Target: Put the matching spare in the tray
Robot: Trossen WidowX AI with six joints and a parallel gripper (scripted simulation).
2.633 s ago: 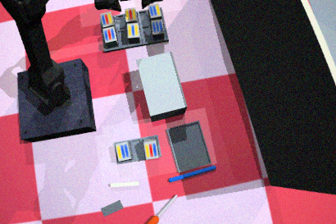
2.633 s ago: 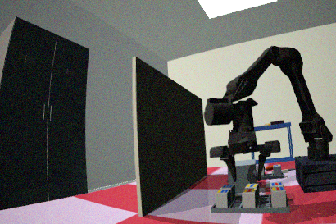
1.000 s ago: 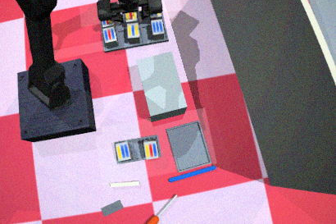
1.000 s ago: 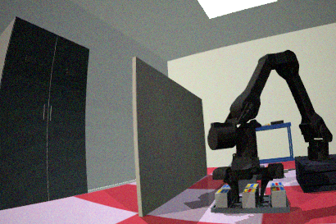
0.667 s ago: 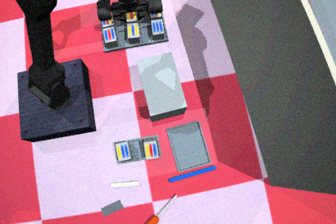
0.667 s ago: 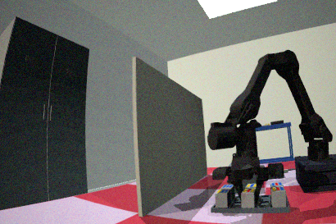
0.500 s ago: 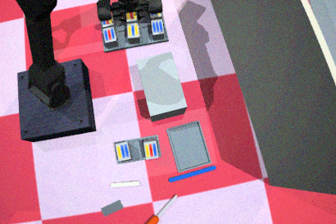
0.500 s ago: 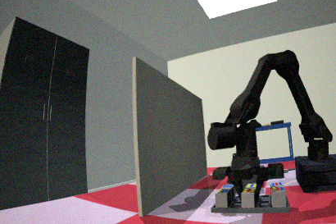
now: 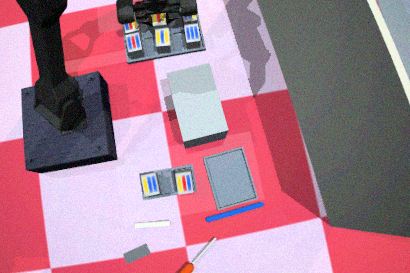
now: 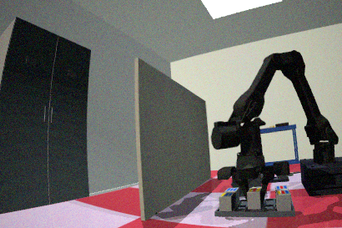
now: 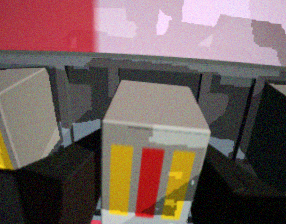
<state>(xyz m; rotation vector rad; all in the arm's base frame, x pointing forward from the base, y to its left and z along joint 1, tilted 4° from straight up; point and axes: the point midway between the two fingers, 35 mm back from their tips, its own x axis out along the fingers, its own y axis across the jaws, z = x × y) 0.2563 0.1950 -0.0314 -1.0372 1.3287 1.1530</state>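
My gripper tip is now 5 cm short of the grey tray, 42 cm to the left of it and 2 cm above it. From my gripper tip the other things lie so: tall black panel 26 cm ahead, 26 cm to the right, 20 cm above; then plain grey box 2 cm ahead, 24 cm to the right, 2 cm above; then holder 9 cm behind, 39 cm to the right, 2 cm below.
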